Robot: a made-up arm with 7 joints. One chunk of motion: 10 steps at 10 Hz.
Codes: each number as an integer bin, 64 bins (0 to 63) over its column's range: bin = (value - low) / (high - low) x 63, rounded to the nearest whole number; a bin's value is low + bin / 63 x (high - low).
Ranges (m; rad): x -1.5..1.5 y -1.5..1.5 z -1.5..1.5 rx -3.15..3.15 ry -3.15..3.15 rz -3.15..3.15
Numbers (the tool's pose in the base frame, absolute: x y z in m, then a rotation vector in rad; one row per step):
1: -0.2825 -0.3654 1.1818 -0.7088 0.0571 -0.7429
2: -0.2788 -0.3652 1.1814 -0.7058 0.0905 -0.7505
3: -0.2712 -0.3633 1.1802 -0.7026 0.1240 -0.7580
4: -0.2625 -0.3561 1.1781 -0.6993 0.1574 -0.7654
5: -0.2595 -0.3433 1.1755 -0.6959 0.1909 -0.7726
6: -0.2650 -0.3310 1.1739 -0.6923 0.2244 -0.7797
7: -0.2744 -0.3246 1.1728 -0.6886 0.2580 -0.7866
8: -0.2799 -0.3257 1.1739 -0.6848 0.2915 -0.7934
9: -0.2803 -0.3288 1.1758 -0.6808 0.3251 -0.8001
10: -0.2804 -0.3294 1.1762 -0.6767 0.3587 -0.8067
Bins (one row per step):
1: 26 24 56 24 32 24
2: 26 24 56 24 32 24
3: 26 24 56 24 33 24
4: 26 24 56 25 33 24
5: 26 24 56 25 33 24
6: 26 25 56 25 34 24
7: 26 25 56 25 34 24
8: 26 25 56 25 34 24
9: 26 25 56 25 35 23
10: 26 25 56 25 35 23

